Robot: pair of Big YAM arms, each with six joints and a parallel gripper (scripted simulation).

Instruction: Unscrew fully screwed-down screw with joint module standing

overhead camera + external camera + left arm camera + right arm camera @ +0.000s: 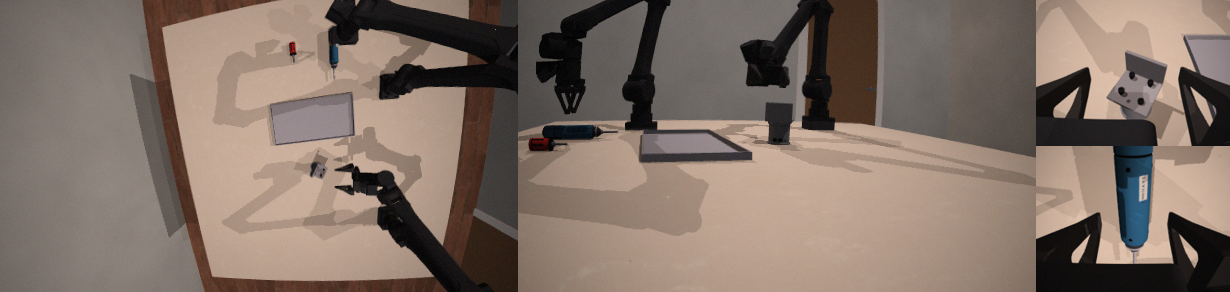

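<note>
Now: left hand 10 cm above the grey bracket and 6 cm short of it. Round my left hand: screwdriver bit 47 cm to the right, 15 cm below, 6 cm behind; grey joint module 14 cm below, 6 cm ahead; shallow grey tray 26 cm to the right, 17 cm below, 6 cm ahead.
</note>
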